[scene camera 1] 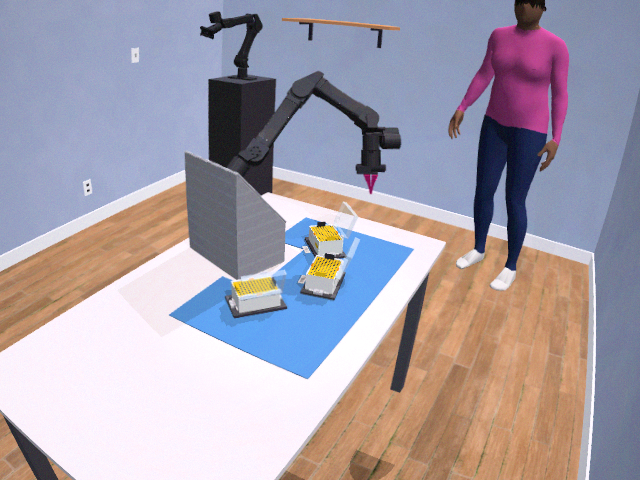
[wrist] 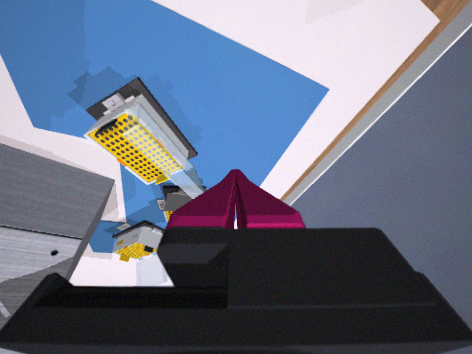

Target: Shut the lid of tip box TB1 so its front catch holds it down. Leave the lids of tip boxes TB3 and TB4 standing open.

The same spot on a clear lid: [wrist: 149, 272] is [scene camera 1: 257, 288].
